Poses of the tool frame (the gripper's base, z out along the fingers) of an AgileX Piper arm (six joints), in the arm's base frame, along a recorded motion.
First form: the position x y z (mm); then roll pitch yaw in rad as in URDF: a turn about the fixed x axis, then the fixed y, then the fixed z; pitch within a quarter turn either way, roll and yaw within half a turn.
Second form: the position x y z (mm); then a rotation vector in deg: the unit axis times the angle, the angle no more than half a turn. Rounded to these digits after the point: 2 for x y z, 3 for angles.
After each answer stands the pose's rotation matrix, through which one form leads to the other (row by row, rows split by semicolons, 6 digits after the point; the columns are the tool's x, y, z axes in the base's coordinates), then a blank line. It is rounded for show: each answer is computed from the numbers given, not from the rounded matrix.
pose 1, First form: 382.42 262.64 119.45 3.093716 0.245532 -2.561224
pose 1, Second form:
382.42 262.64 119.45 -48.264 159.903 9.729
-0.811180 -0.557432 0.176797; -0.531887 0.828924 0.173154; -0.243072 0.046423 -0.968897

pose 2, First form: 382.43 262.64 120.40 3.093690 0.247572 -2.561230
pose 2, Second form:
382.43 262.64 120.40 -48.235 159.792 9.774
-0.810766 -0.557511 0.178436; -0.531609 0.828870 0.174258; -0.245051 0.046424 -0.968398

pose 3, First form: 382.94 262.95 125.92 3.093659 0.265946 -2.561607
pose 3, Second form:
382.94 262.95 125.92 -47.942 158.801 10.155
-0.807064 -0.557916 0.193332; -0.528746 0.828609 0.183944; -0.262822 0.046231 -0.963736

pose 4, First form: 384.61 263.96 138.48 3.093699 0.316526 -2.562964
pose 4, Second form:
384.61 263.96 138.48 -47.108 156.074 11.166
-0.795623 -0.558725 0.234116; -0.519709 0.828104 0.210111; -0.311267 0.045497 -0.949233

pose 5, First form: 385.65 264.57 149.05 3.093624 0.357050 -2.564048
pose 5, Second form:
385.65 264.57 149.05 -46.442 153.886 11.956
-0.784967 -0.559381 0.266307; -0.511535 0.827692 0.230776; -0.349512 0.044926 -0.935854

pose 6, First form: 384.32 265.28 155.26 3.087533 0.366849 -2.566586
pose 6, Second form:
384.32 265.28 155.26 -46.209 153.436 12.584
-0.783351 -0.559310 0.271172; -0.507654 0.827423 0.240122; -0.358676 0.050438 -0.932099

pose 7, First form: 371.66 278.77 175.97 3.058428 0.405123 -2.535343
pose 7, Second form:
371.66 278.77 175.97 -48.601 150.855 16.009
-0.755270 -0.594726 0.275443; -0.523667 0.800295 0.292061; -0.394132 0.076345 -0.915878

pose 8, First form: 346.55 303.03 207.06 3.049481 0.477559 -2.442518
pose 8, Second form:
346.55 303.03 207.06 -54.680 144.938 19.620
-0.679800 -0.673141 0.291123; -0.571513 0.734988 0.364917; -0.459613 0.081691 -0.884354

